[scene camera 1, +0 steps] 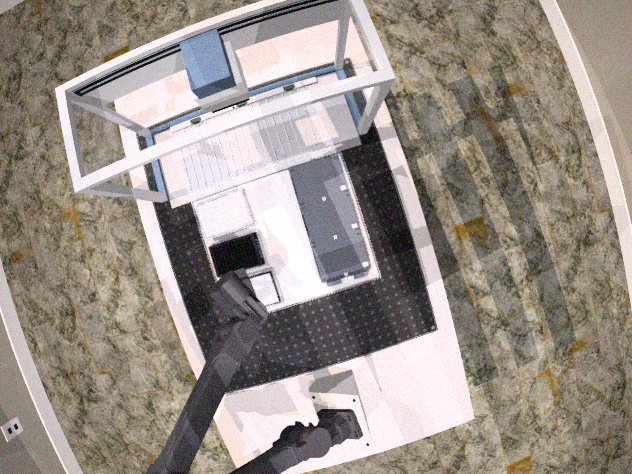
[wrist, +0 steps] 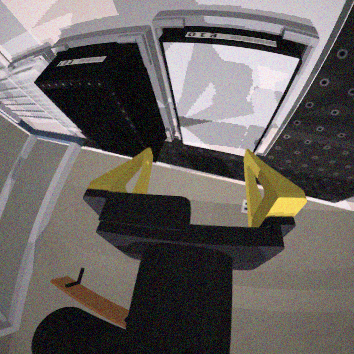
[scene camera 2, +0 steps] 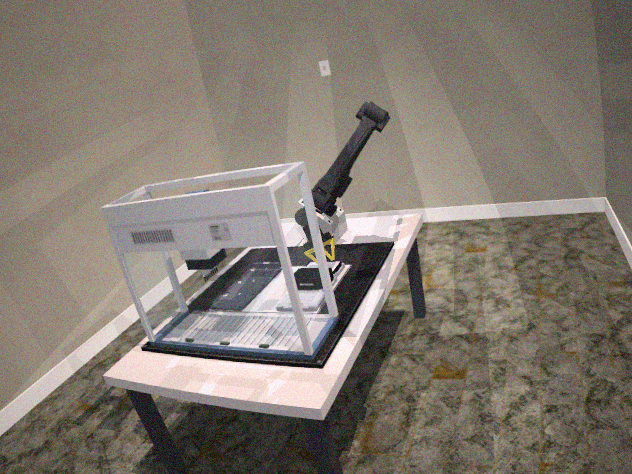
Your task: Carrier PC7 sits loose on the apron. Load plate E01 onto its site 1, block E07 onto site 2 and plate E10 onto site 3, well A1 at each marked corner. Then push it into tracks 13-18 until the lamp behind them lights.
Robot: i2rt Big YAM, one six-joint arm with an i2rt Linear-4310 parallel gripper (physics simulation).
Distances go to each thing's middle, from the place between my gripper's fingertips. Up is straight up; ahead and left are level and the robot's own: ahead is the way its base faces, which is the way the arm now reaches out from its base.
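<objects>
Counted from my hand, the grey carrier (scene camera 1: 327, 210) is 290 mm to the right of it, 90 mm ahead of it and 30 mm below it.
</objects>
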